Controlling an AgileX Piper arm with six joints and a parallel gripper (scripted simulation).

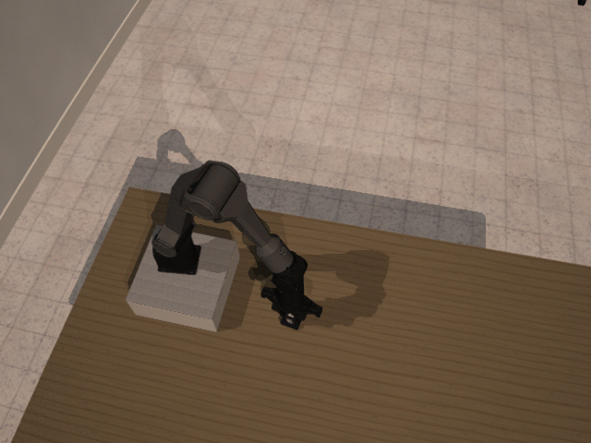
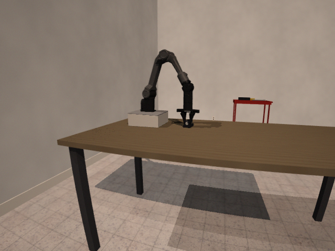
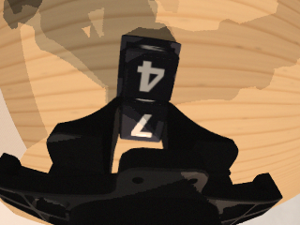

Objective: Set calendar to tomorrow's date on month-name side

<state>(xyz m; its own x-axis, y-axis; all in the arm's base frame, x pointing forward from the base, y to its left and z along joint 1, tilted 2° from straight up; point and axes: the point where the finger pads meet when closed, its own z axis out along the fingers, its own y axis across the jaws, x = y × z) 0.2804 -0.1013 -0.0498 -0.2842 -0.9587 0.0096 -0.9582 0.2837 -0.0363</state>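
Right now the black number cube is right at my hand. From my hand the other things lie so: tray (20 mm to the left, 20 mm below).
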